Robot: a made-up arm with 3 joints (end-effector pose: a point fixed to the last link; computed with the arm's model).
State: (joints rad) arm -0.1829 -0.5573 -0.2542
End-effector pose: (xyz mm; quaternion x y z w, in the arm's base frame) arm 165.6 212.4 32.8 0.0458 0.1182 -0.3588 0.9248
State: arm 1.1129 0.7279 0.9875
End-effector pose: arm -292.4 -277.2 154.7 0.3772 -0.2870 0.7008 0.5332
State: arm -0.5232 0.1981 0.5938
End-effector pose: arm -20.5 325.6 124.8 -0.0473 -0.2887 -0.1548 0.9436
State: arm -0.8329 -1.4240 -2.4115
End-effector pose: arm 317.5 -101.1 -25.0 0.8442 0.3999 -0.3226 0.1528
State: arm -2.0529 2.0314 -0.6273
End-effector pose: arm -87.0 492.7 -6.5 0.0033 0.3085 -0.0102 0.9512
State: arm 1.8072 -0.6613 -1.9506
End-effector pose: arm -310.1 -32.8 -52.8 -0.4488 0.6957 0.3041 0.4713
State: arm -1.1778 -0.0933 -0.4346
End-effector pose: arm 245.5 159.9 13.0 0.1280 0.1735 -0.5797 0.7858
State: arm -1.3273 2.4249 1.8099
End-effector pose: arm -534.2 68.3 165.6 0.4102 -0.6709 0.3222 0.5270
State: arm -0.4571 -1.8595 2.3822
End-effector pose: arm 331.6 -164.5 130.3 -0.8509 -0.3723 -0.3396 0.1486
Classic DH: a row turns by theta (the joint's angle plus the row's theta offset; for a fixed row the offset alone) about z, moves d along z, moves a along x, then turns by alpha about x. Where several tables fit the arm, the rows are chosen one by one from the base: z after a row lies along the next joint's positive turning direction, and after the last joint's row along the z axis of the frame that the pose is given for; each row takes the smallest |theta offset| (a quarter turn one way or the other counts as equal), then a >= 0, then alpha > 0; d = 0 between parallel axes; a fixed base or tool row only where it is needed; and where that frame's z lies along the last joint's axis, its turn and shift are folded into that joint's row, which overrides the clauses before.
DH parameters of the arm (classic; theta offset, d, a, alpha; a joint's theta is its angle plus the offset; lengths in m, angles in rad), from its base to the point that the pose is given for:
joint 1: 1.0027 0 -0.1197 0
joint 2: -1.0027 0.0558 -0.132 1.5708
joint 3: 0 -0.3882 0.1145 -1.5708
tool (fixed): 0 0.006 0 0

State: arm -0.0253 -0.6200 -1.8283
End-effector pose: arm 42.4 304.3 -56.5 0.2511 0.7512 -0.1936 0.5790
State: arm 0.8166 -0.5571 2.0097
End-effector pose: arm -250.0 211.4 156.9 0.1092 -0.8370 0.0694 0.5317
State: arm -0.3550 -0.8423 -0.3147
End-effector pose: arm 258.2 89.2 26.1 0.0883 0.1295 -0.5566 0.8159
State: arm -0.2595 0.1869 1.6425
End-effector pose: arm -205.8 316.8 169.6 -0.0266 -0.7315 -0.0247 0.6809
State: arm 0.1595 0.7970 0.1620
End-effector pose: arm -376.3 97.6 80.2 0.0372 -0.0718 0.4587 0.8849
